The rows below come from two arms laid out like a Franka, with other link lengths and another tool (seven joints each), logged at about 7 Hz.
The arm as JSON. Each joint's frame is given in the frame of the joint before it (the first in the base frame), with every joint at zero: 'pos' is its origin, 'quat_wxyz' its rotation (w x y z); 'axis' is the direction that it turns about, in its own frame. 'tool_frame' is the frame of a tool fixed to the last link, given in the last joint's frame.
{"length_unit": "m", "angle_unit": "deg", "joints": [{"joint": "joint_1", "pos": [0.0, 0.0, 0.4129], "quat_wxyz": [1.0, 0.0, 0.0, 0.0], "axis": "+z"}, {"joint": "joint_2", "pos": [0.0, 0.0, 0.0], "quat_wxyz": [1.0, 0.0, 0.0, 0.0], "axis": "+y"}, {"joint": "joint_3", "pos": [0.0, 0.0, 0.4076], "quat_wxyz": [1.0, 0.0, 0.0, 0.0], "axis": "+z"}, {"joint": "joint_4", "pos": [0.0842, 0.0, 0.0], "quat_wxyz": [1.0, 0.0, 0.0, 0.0], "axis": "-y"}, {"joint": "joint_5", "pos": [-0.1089, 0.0, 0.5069], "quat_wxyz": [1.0, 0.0, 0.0, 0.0], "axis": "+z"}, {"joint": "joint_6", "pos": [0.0, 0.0, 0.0], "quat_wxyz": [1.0, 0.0, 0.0, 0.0], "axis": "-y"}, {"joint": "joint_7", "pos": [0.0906, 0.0, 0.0], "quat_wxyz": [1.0, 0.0, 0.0, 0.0], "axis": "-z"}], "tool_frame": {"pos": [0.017, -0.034, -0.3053], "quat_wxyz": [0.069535, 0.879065, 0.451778, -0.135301]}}
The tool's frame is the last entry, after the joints.
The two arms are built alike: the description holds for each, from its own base.
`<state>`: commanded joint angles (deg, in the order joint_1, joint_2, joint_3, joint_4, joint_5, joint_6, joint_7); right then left.
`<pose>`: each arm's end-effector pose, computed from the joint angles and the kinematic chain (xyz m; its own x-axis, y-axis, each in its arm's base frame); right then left.
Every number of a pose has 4 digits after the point.
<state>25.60 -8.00 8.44 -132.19 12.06 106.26 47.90 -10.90 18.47 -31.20 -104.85 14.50 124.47 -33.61</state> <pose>0.3912 0.2878 0.3171 0.6258 0.5408 -0.5621 0.5407 -0.8201 -0.1871 0.6343 -0.5317 0.3167 0.7571 0.6050 -0.2464 0.6364 -0.7682 0.0693</pose>
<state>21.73 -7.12 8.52 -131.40 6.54 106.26 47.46 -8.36 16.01 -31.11 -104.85 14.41 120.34 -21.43</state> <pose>0.4272 0.2414 0.3157 0.6500 0.5015 -0.5710 0.5429 -0.8322 -0.1128 0.6388 -0.4882 0.3366 0.8431 0.4908 -0.2196 0.5056 -0.8627 0.0131</pose>
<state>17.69 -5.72 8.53 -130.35 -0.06 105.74 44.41 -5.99 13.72 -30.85 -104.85 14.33 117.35 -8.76</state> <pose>0.4636 0.1856 0.3140 0.6404 0.4894 -0.5920 0.5825 -0.8118 -0.0409 0.6433 -0.4476 0.3569 0.9127 0.3523 -0.2072 0.3531 -0.9350 -0.0346</pose>
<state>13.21 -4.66 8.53 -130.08 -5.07 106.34 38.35 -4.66 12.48 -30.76 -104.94 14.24 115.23 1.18</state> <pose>0.4949 0.1302 0.3092 0.6070 0.5136 -0.6064 0.6400 -0.7683 -0.0102 0.6398 -0.4226 0.3661 0.9496 0.2262 -0.2172 0.2149 -0.9738 -0.0745</pose>
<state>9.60 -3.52 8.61 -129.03 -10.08 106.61 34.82 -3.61 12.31 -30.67 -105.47 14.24 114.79 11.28</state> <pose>0.5231 0.0825 0.3118 0.5893 0.5131 -0.6240 0.6757 -0.7364 0.0326 0.6365 -0.4043 0.3615 0.9673 0.0818 -0.2402 0.0593 -0.9933 -0.0991</pose>
